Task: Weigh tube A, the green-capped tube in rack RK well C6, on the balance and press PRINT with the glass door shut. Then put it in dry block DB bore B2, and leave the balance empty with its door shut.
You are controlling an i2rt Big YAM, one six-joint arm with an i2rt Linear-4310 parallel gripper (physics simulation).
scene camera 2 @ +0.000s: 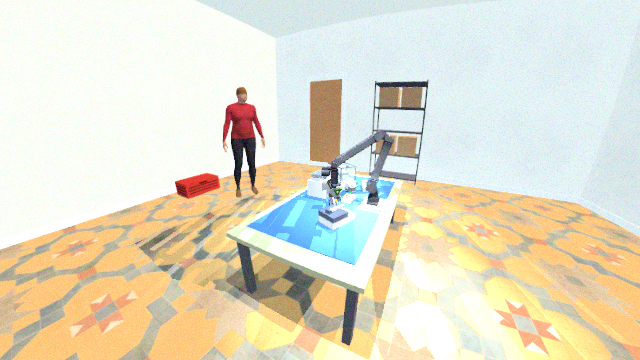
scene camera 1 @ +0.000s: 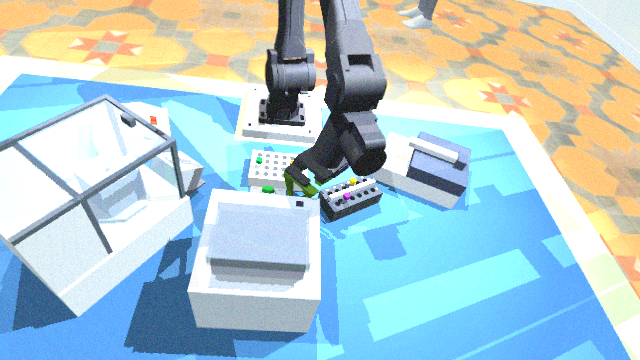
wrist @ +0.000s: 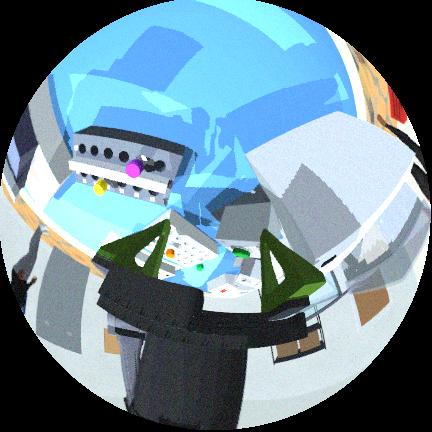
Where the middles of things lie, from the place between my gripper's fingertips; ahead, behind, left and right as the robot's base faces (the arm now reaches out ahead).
Scene:
The white box with green button (wrist: 241, 221) lies 3 cm ahead of my hand, 7 cm to the right of it and 3 cm below it. Also, from my hand: white box with grey lid (scene camera 1: 257, 267) (15 cm ahead, 8 cm to the right, 3 cm above); then glass-box balance (scene camera 1: 99, 190) (6 cm ahead, 36 cm to the right, 4 cm above).

